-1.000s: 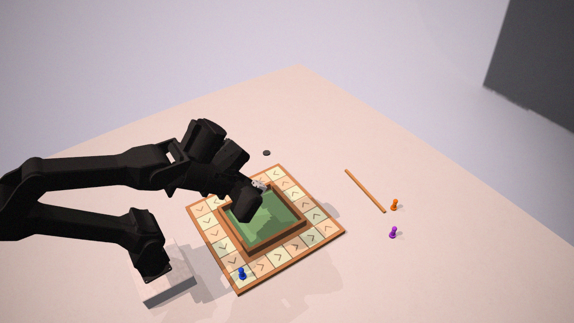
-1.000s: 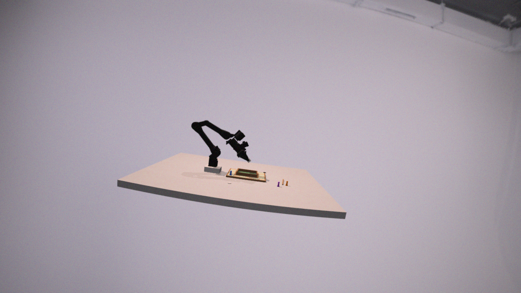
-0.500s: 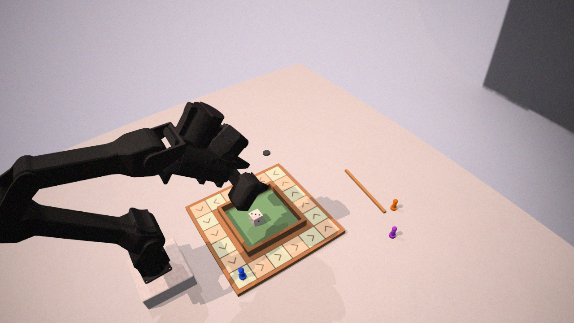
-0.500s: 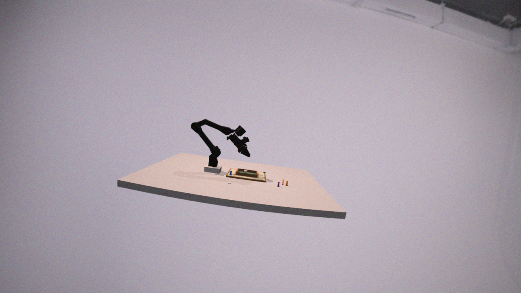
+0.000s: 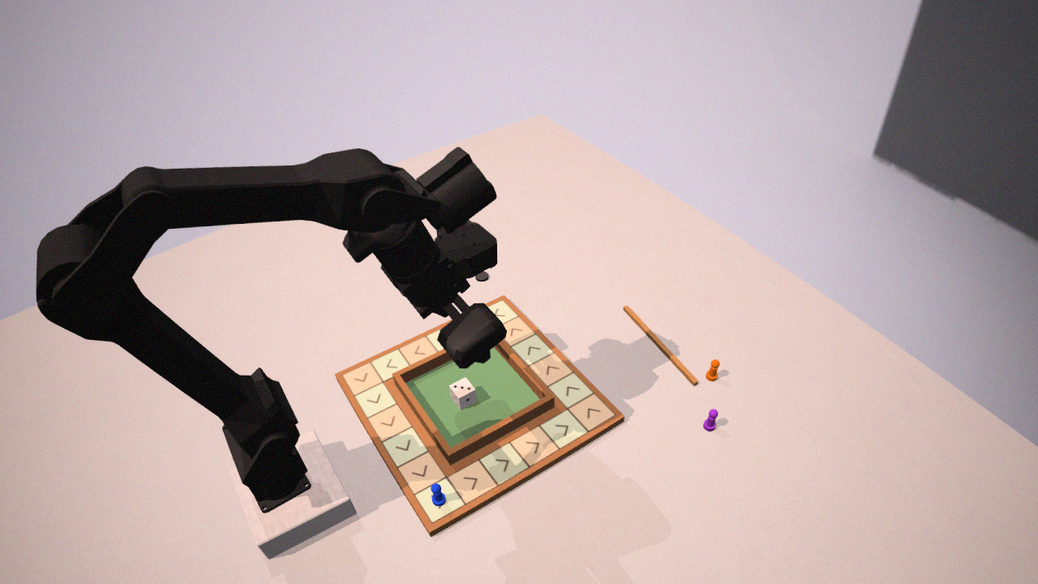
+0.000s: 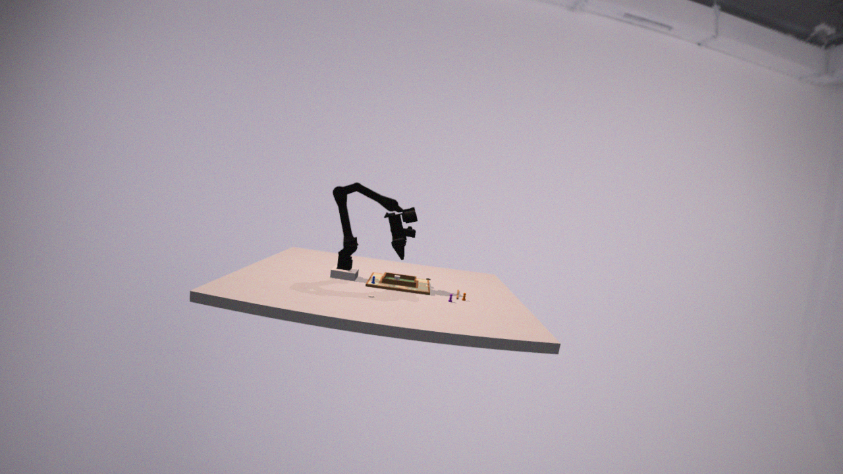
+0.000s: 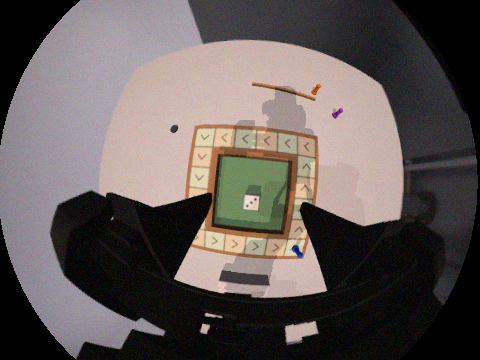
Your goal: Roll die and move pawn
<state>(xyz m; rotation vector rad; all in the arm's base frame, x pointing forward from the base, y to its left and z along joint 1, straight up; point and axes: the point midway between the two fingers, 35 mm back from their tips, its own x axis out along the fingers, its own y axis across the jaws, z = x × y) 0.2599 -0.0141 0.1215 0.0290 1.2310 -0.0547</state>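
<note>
The blue pawn lies 120 mm behind my gripper tip, 110 mm to the right of it and 100 mm below it. Also, from my gripper tip: white die: 100 mm below, 20 mm behind; then thin wooden stick: 270 mm ahead, 120 mm below, 80 mm to the right; then small black disc: 200 mm to the left, 150 mm ahead, 120 mm below.
</note>
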